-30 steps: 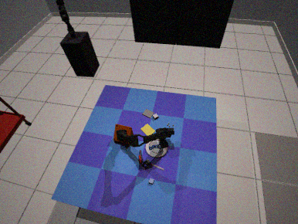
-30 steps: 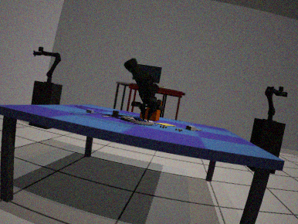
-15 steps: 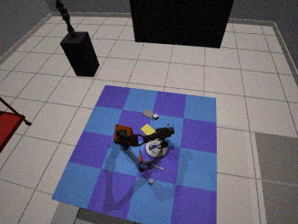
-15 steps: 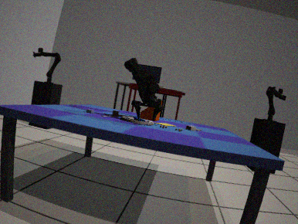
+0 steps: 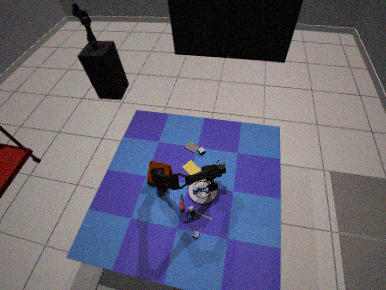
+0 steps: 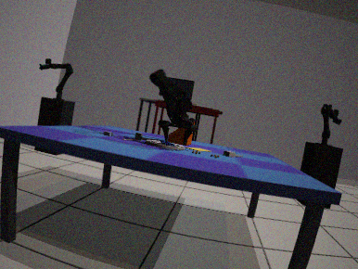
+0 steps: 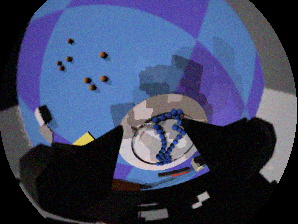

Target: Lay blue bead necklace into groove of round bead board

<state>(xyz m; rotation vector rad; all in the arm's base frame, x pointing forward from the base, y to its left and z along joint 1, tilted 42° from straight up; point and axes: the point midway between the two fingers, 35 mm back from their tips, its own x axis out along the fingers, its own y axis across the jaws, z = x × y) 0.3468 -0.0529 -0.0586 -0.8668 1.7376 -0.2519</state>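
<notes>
Now: gripper tip 4 cm past the round white bead board, 5 cm to the left of it and 2 cm above it. Round my gripper tip: red-handled tool: 17 cm behind, 17 cm to the right, 2 cm below; then yellow card: 15 cm behind, 12 cm to the left, 2 cm below; then thin pale stick: 1 cm behind, 23 cm to the right, 2 cm below.
</notes>
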